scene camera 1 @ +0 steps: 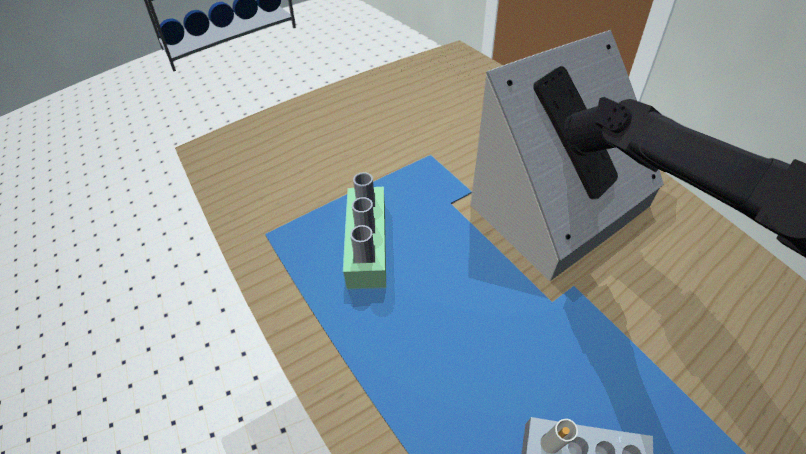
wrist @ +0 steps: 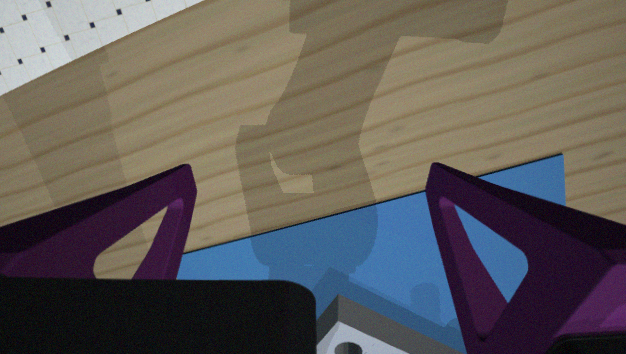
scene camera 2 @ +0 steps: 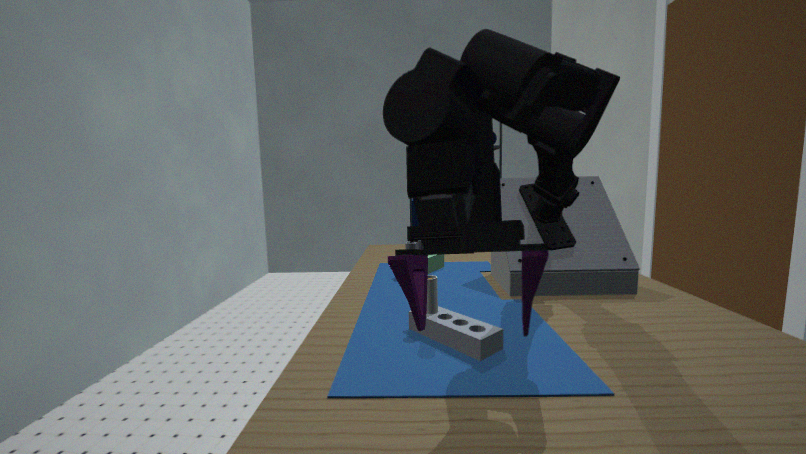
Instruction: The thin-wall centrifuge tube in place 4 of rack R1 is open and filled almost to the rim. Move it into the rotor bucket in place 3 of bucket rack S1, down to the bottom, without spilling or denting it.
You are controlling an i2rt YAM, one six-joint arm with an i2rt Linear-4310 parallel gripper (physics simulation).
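Places are measured from the arm's base along level axes (x left, y back, z up), in metres.
Pixels of known places: gripper, between the fingertips: (wrist: 311,176) (scene camera 2: 470,332); arm's base, origin of its link: (scene camera 1: 576,133) (scene camera 2: 545,215).
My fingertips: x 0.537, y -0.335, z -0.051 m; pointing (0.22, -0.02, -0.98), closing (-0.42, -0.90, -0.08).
Note:
Ahead of a thing's pixels: the offset from my fingertips to its middle. Level surfaces: height alone.
The centrifuge tube {dx -0.285, dy +0.006, dz -0.068 m} (scene camera 1: 555,441) (scene camera 2: 432,296) stands upright at one end of the light grey rack {dx -0.244, dy +0.036, dz -0.102 m} (scene camera 1: 538,429) (scene camera 2: 456,336) (wrist: 380,325). Its rim is open, with an orange-brown spot inside in scene camera 1. The rack's other three holes hold no tube. The green bucket rack {dx -0.691, dy +0.042, dz -0.096 m} (scene camera 1: 364,279) (scene camera 2: 435,263) stands farther along the mat with three dark grey, open-topped buckets, one of them the nearest bucket {dx -0.647, dy +0.008, dz -0.069 m} (scene camera 1: 363,249). My gripper (scene camera 2: 472,332) (wrist: 311,176) is open and empty, its purple fingers pointing down wide apart. In scene camera 2 the fingertips appear either side of the grey rack; their depth is unclear. The tube does not show in the wrist view.
A blue mat {dz -0.119 m} (scene camera 1: 451,338) (scene camera 2: 383,366) (wrist: 400,225) lies under both racks on the wooden table {dz -0.122 m} (scene camera 1: 282,152) (scene camera 2: 648,394) (wrist: 200,100). A sloped grey block (scene camera 1: 507,180) (scene camera 2: 575,281) carries the arm's mount beside the mat. The table edge borders the tiled floor.

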